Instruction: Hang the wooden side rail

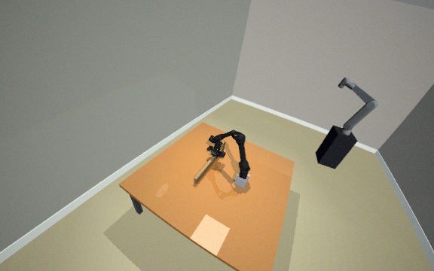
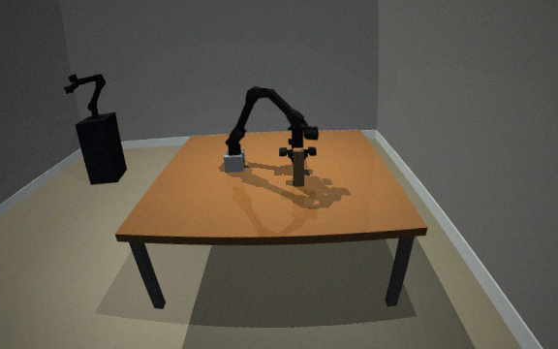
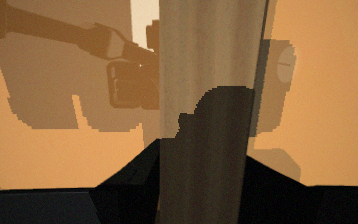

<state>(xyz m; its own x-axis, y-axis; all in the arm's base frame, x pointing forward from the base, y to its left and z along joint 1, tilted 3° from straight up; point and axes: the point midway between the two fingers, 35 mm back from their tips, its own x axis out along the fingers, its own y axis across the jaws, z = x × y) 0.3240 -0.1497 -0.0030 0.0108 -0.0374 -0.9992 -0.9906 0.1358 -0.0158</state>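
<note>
Now: gripper tip 11 cm to the left of the headboard post, 4 cm below it and 2 cm past it.
</note>
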